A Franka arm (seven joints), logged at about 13 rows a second.
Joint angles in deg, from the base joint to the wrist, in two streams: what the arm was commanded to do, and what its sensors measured. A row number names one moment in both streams.
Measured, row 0:
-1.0 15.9 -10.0 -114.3 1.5 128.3 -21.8
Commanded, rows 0 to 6:
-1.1 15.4 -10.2 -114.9 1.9 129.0 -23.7
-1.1 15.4 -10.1 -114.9 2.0 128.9 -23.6
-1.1 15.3 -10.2 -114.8 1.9 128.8 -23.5
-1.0 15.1 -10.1 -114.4 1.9 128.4 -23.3
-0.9 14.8 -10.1 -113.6 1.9 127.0 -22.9
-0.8 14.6 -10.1 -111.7 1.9 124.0 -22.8
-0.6 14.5 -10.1 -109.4 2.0 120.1 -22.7
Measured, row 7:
-0.9 15.8 -10.0 -113.1 1.5 126.0 -21.9
